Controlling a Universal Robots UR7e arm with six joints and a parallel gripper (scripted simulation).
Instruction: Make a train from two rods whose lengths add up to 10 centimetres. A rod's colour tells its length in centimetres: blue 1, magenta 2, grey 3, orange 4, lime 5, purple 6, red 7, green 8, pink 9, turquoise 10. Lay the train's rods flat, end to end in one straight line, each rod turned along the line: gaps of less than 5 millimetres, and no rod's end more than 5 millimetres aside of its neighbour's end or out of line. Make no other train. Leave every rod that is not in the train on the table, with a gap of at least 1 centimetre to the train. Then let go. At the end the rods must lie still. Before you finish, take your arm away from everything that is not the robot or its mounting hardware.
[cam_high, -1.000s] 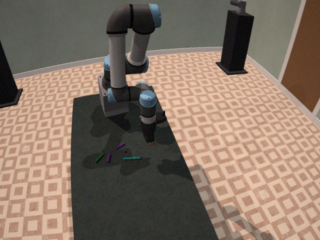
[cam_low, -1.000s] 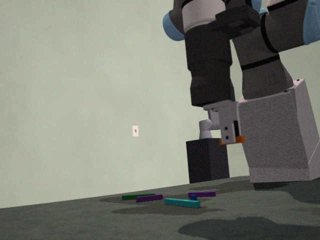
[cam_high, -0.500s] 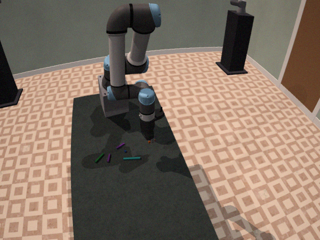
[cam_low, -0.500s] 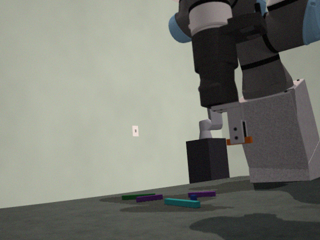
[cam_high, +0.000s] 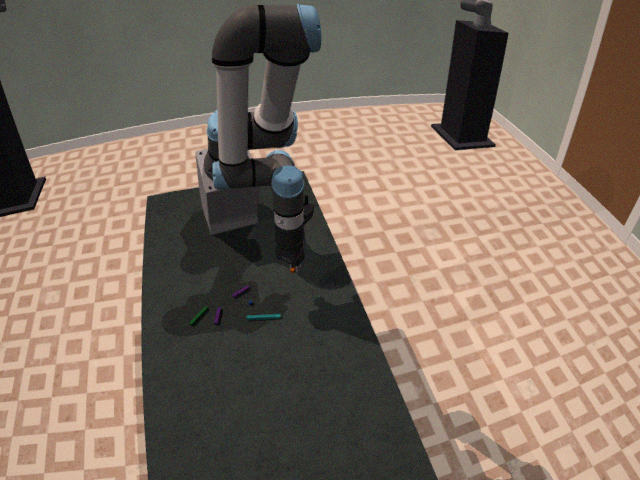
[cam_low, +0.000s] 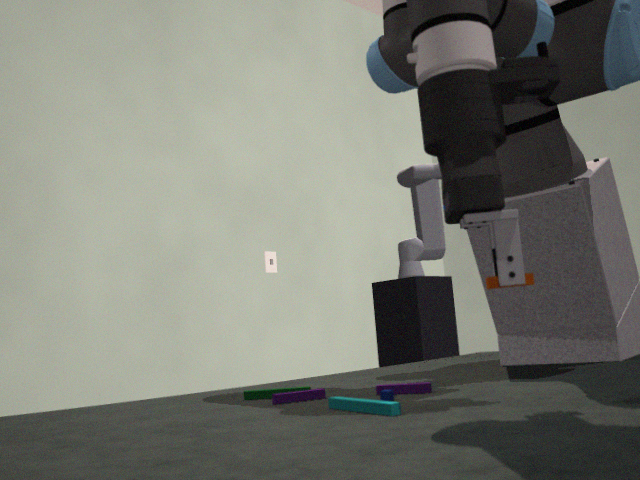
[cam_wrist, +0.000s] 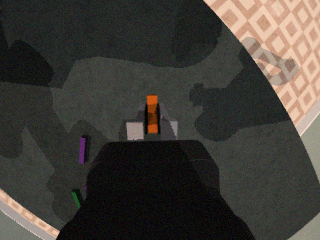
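Now: the turquoise rod 8 cm ahead of my hand, 12 cm to the right of it and 11 cm below it. The rest, counted from my hand: purple rod: 4 cm ahead, 25 cm to the right, 11 cm below; then small blue rod: 1 cm ahead, 15 cm to the right, 11 cm below; then orange rod: 1 cm below.
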